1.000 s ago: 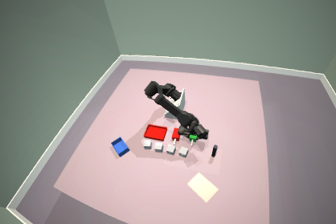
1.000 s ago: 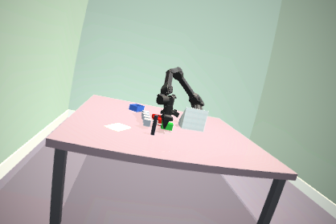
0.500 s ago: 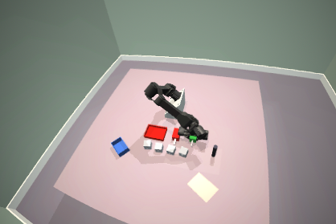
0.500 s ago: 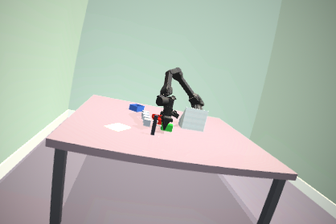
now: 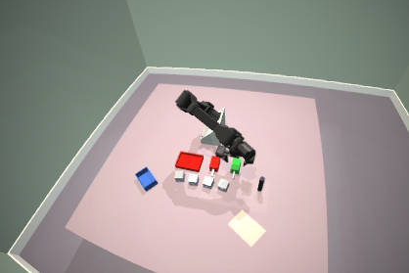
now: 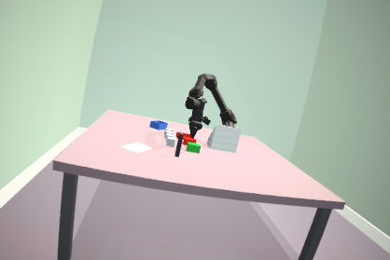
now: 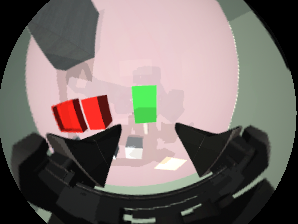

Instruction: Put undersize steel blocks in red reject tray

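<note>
My gripper tip is 6 cm above the green GO gauge. Round my gripper tip: blue tray (16 cm ahead, 46 cm to the right, 7 cm below); small red piece (1 cm ahead, 12 cm to the right, 6 cm below); cream sheet (29 cm ahead, 11 cm to the left, 8 cm below).
</note>
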